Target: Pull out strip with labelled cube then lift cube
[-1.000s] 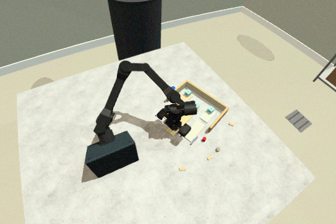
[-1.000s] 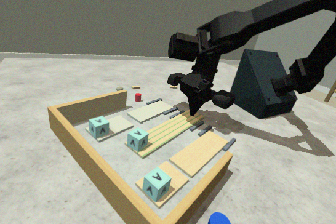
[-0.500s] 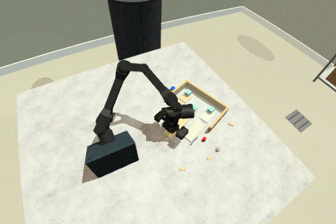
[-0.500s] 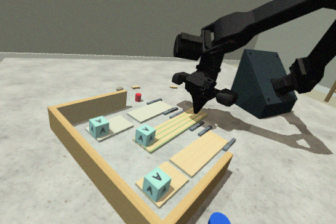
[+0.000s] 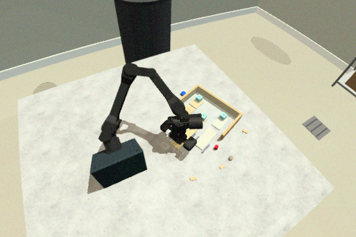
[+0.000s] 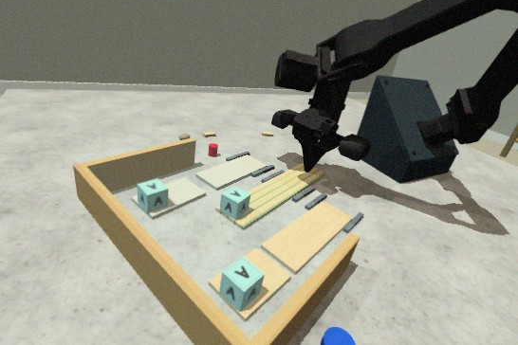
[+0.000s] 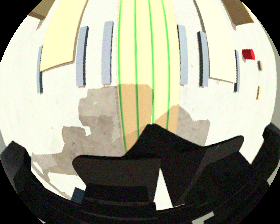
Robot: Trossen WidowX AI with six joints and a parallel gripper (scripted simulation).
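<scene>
Right now my gripper tip is 9 cm short of the striped strip and 4 cm to the right of it. Round my gripper tip: pebble 20 cm ahead, 19 cm to the right; red cylinder 16 cm ahead, 11 cm to the right, 1 cm above; blue disc 18 cm ahead, 29 cm to the left.
</scene>
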